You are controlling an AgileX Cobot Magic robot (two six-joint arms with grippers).
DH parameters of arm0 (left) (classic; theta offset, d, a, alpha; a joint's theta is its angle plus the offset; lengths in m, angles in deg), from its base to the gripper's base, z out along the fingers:
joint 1: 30.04 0.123 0 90
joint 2: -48.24 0 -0.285 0
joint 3: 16.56 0 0.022 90
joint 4: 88.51 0.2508 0 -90
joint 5: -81.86 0 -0.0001 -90
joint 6: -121.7 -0.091 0 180
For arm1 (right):
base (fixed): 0 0 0 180
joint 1: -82.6 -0.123 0 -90
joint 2: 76.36 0 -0.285 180
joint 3: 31.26 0 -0.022 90
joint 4: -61.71 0.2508 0 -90
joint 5: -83.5 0 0.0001 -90
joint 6: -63.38 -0.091 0 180
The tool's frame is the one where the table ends.
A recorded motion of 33 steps. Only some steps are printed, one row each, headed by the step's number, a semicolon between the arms.
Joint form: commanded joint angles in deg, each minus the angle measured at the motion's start. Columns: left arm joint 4, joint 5, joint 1, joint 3, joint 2, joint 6; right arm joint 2, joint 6, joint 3, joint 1, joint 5, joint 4.
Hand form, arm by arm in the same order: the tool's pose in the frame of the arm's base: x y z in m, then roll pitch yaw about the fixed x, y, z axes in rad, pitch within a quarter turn. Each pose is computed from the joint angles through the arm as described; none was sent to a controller.
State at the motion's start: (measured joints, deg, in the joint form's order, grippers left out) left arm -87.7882 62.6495 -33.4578 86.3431 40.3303 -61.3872; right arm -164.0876 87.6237 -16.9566 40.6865 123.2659 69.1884
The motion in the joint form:
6: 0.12 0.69 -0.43 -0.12 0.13 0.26; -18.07 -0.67 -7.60 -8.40 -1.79 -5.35
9: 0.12 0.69 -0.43 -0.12 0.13 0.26; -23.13 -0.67 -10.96 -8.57 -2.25 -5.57
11: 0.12 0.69 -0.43 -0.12 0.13 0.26; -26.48 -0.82 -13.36 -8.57 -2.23 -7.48
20: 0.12 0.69 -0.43 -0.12 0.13 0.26; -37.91 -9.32 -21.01 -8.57 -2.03 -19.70
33: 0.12 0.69 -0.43 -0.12 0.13 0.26; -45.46 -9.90 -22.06 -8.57 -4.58 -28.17
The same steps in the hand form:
6: 0.0539 -0.0032 0.1840 2.8800 1.3264 2.8100; 0.2299 0.2803 0.2424 -2.9536 0.4835 -1.8288
9: 0.0539 -0.0032 0.1840 2.8800 1.3264 2.8100; 0.2418 0.2961 0.2264 -2.9602 0.4624 -1.8275
11: 0.0539 -0.0032 0.1840 2.8800 1.3264 2.8100; 0.2513 0.3046 0.2154 -2.9391 0.4346 -1.8068
20: 0.0539 -0.0032 0.1840 2.8800 1.3264 2.8100; 0.2845 0.3263 0.1701 -2.8449 0.3256 -1.8089
33: 0.0539 -0.0032 0.1840 2.8800 1.3264 2.8100; 0.2970 0.3309 0.1202 -2.7750 0.2101 -1.7101

